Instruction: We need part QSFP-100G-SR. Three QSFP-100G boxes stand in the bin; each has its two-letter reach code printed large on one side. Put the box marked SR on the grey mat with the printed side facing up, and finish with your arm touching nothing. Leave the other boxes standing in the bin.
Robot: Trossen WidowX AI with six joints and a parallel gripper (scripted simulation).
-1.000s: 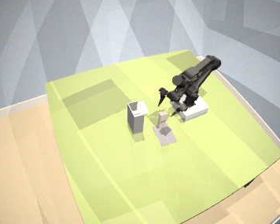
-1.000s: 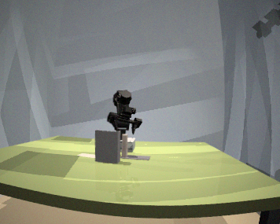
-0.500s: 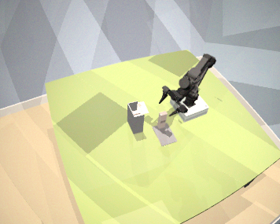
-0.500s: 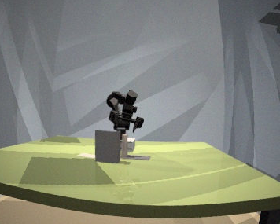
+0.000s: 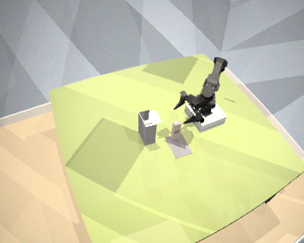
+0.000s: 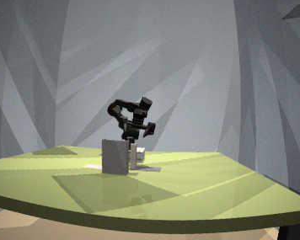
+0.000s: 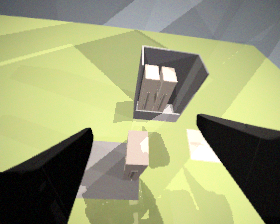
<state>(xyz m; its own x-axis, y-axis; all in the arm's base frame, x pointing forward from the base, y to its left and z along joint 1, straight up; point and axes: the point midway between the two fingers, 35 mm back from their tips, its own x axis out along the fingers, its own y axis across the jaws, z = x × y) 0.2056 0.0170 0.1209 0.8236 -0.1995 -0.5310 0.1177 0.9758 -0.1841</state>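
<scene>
Now: the grey mat 17 cm below my gripper tip, 6 cm to the left of it and 1 cm ahead of it. The rest, counted from my gripper tip: white card: 19 cm to the right, 17 cm below, 1 cm ahead.
</scene>
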